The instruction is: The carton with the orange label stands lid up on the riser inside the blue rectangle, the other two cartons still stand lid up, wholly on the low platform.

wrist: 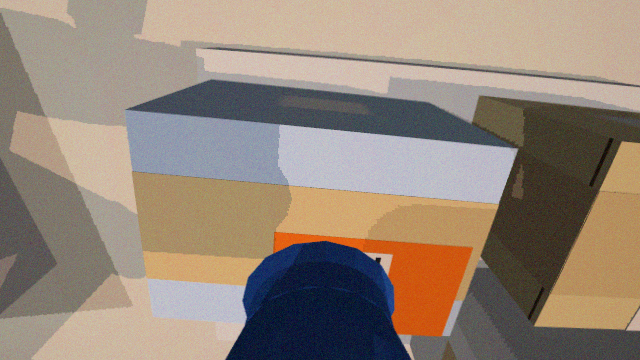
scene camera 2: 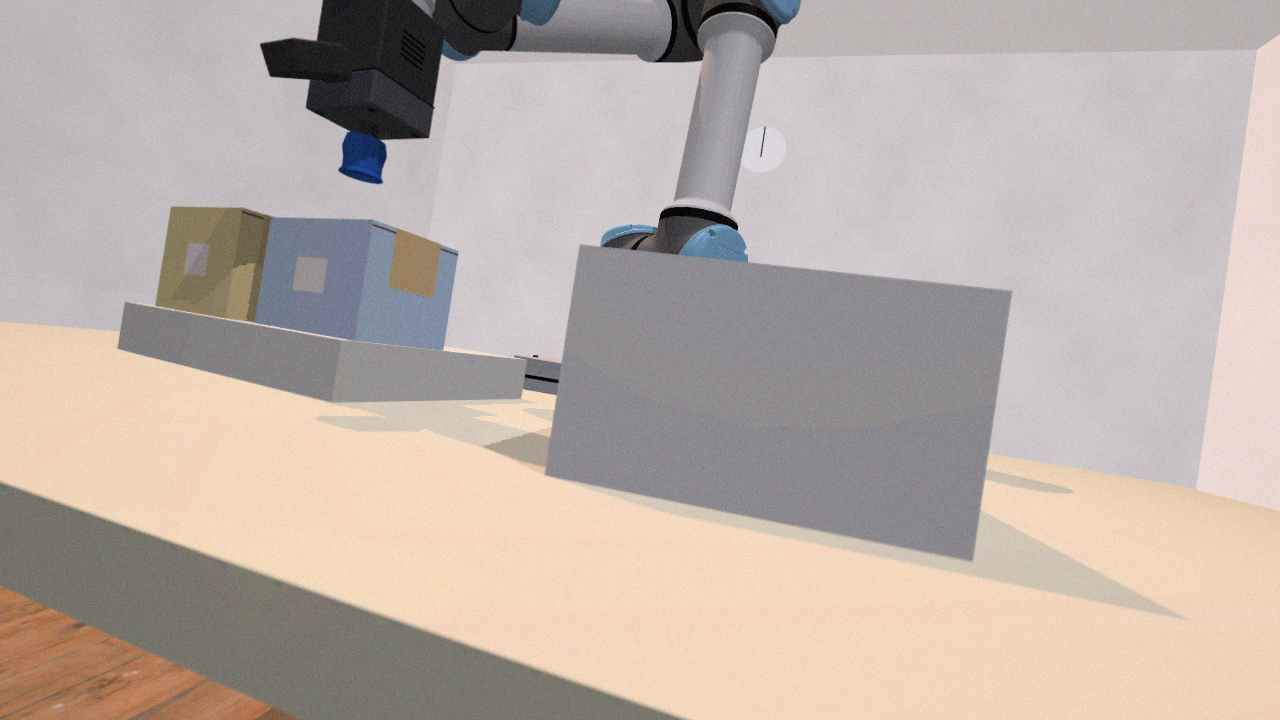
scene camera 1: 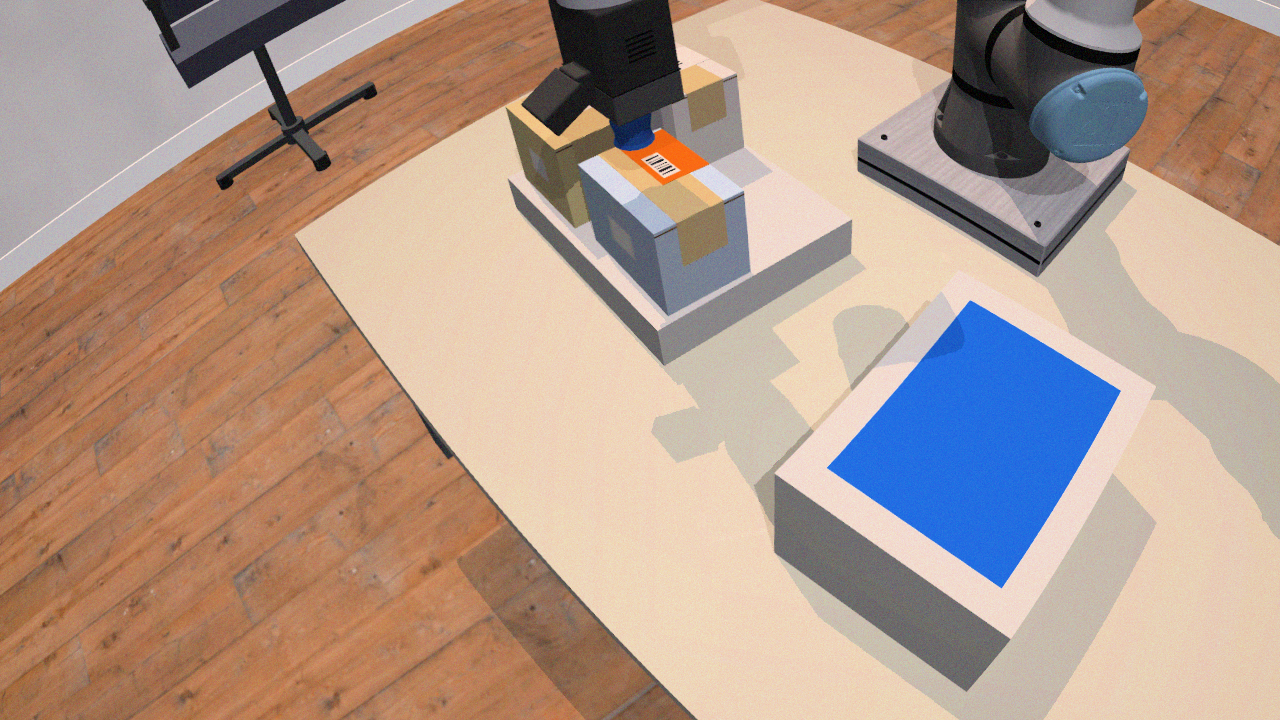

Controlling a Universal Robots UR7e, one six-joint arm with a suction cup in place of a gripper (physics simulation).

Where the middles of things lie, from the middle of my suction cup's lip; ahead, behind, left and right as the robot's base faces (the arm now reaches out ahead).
Now: suction cup 2 cm past the carton with orange label (scene camera 2: 357,279) and 11 cm above it. From my suction cup the other things lie so: riser (scene camera 2: 863,406) (6 cm behind, 36 cm to the left, 15 cm below); low platform (scene camera 2: 336,370) (7 cm behind, 9 cm to the right, 18 cm below).
